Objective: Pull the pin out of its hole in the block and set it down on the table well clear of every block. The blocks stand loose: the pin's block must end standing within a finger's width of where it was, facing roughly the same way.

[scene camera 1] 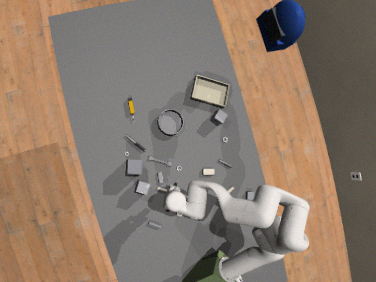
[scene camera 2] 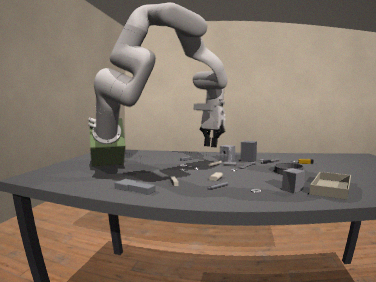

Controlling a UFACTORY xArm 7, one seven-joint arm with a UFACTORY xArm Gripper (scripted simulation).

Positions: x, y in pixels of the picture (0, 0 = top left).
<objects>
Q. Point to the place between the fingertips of my gripper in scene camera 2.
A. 210, 146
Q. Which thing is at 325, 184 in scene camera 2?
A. A cream tray.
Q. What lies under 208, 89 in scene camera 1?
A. A cream tray.
</objects>
